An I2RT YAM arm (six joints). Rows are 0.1 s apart.
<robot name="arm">
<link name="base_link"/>
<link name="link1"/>
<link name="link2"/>
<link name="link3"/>
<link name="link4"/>
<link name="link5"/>
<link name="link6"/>
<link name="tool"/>
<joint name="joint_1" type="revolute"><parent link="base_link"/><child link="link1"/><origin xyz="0.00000 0.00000 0.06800" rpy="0.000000 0.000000 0.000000"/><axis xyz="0 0 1"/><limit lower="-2.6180" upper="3.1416"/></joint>
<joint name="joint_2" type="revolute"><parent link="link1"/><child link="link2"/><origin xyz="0.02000 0.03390 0.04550" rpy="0.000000 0.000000 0.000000"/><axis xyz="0 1 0"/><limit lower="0.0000" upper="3.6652"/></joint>
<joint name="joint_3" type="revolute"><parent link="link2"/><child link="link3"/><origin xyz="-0.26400 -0.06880 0.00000" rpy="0.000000 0.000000 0.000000"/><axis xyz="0 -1 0"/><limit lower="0.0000" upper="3.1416"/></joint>
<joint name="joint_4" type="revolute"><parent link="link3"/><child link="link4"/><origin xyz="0.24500 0.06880 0.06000" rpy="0.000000 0.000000 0.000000"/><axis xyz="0 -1 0"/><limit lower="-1.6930" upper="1.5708"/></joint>
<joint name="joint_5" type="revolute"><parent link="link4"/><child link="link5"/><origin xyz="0.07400 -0.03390 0.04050" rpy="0.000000 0.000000 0.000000"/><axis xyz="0 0 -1"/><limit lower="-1.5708" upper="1.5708"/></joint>
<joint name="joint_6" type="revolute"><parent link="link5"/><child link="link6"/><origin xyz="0.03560 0.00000 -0.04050" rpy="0.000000 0.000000 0.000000"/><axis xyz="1 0 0"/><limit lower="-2.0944" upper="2.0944"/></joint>
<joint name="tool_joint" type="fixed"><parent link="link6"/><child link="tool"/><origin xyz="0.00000 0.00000 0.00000" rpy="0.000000 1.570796 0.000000"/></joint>
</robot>
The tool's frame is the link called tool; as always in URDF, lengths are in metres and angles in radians.
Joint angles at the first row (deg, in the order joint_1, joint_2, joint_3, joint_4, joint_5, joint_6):
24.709 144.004 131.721 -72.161 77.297 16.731
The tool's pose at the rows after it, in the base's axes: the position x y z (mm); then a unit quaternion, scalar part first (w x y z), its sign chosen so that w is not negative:
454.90, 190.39, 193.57, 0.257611, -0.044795, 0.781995, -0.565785
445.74, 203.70, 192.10, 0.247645, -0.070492, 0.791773, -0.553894
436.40, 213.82, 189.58, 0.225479, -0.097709, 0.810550, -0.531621
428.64, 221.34, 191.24, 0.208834, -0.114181, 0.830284, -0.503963
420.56, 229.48, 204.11, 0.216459, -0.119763, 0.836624, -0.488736
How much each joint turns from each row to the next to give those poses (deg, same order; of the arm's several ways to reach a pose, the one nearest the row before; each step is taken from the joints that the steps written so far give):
2.033 -0.023 0.020 -1.244 -0.459 -0.001
1.836 0.003 0.004 -2.166 -2.142 0.001
1.486 -0.002 -0.003 -2.774 -4.153 0.000
1.116 -0.501 0.025 -1.840 -4.437 0.024
1.289 -1.574 0.241 -0.830 -1.486 -0.001

